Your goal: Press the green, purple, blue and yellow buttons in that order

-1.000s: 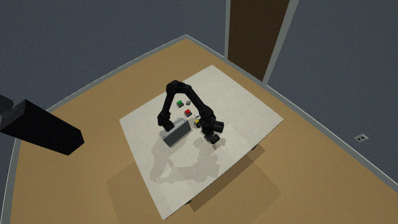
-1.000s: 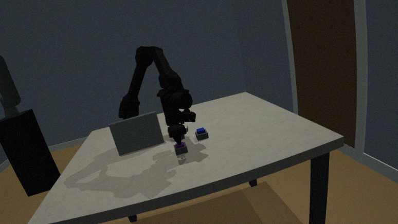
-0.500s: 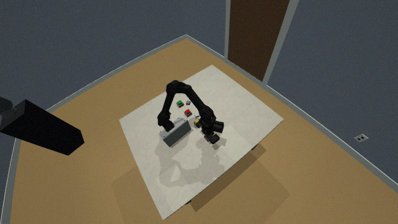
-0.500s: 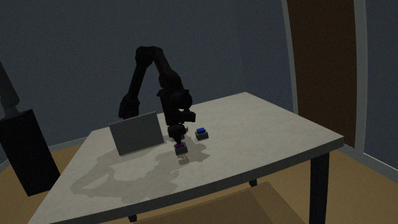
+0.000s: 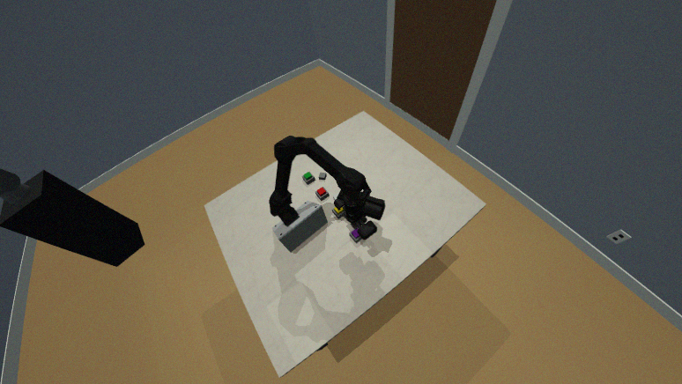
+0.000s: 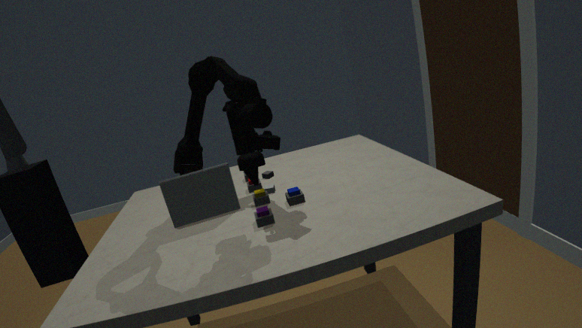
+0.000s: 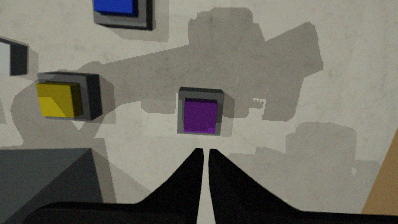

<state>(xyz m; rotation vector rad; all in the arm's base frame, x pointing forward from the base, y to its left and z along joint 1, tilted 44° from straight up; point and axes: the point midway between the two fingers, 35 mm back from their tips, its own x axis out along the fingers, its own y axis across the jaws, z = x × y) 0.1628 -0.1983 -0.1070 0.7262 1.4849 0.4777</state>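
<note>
Right now my gripper tip is 110 mm short of the blue button, 70 mm to the right of it and 80 mm above it. From my gripper tip the other things lie so: yellow button (30 mm ahead, 140 mm to the left, 80 mm below); pale block (70 mm ahead, 200 mm to the left, 100 mm below); purple button (80 mm below).
</note>
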